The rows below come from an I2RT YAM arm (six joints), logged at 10 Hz.
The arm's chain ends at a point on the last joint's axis. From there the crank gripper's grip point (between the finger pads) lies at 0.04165 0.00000 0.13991 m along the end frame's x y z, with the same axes.
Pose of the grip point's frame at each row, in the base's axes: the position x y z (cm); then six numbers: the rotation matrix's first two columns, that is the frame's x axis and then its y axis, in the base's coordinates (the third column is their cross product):
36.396 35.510 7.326 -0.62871 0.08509 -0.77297 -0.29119 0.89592 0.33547
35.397 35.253 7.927 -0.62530 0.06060 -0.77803 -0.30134 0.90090 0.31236
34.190 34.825 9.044 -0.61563 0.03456 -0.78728 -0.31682 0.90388 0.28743
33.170 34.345 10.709 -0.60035 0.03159 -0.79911 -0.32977 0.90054 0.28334
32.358 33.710 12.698 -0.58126 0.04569 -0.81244 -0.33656 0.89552 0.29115
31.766 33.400 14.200 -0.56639 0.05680 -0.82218 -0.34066 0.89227 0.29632
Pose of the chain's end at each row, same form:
28.926 29.056 18.080 -0.62871 0.08509 -0.77297 -0.29119 0.89592 0.33547
27.930 28.988 18.794 -0.62530 0.06060 -0.77803 -0.30134 0.90090 0.31236
26.659 28.716 19.955 -0.61563 0.03456 -0.78728 -0.31682 0.90388 0.28743
25.477 28.147 21.456 -0.60035 0.03159 -0.79911 -0.32977 0.90054 0.28334
24.414 27.326 23.149 -0.58126 0.04569 -0.81244 -0.33656 0.89552 0.29115
23.626 26.897 24.424 -0.56639 0.05680 -0.82218 -0.34066 0.89227 0.29632

